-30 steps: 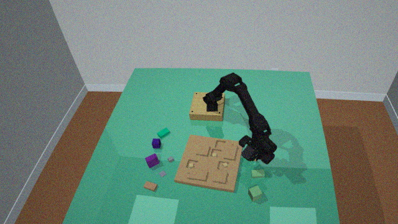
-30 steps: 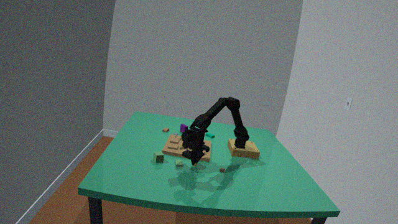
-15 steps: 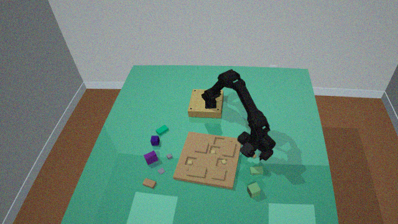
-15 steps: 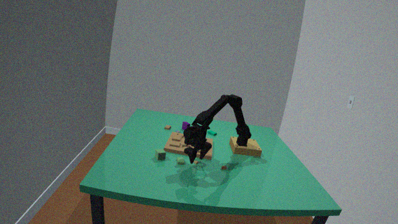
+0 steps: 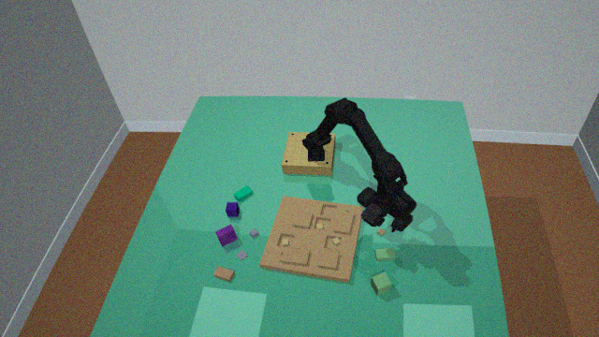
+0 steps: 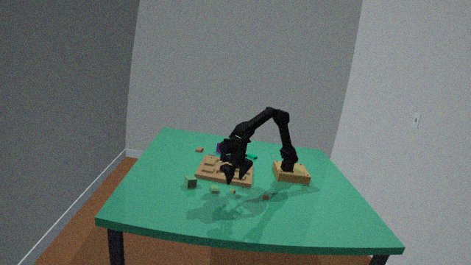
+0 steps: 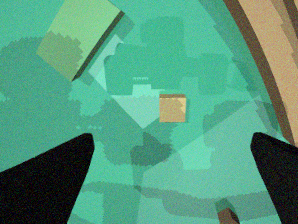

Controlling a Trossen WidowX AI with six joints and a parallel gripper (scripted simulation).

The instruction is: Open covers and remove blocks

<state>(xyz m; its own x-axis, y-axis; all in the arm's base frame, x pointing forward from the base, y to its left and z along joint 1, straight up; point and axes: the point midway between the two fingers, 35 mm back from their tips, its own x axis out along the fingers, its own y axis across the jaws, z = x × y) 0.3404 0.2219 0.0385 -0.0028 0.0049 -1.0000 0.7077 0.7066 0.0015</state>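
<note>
The tan puzzle board lies 22 cm to the right of my gripper tip, 3 cm below it and 2 cm ahead of it. From my gripper tip the other things lie so: teal block 50 cm to the right, 19 cm behind, 5 cm below; orange block 52 cm to the right, 15 cm ahead, 5 cm below; purple cube 53 cm to the right, 11 cm behind, 4 cm below.
</note>
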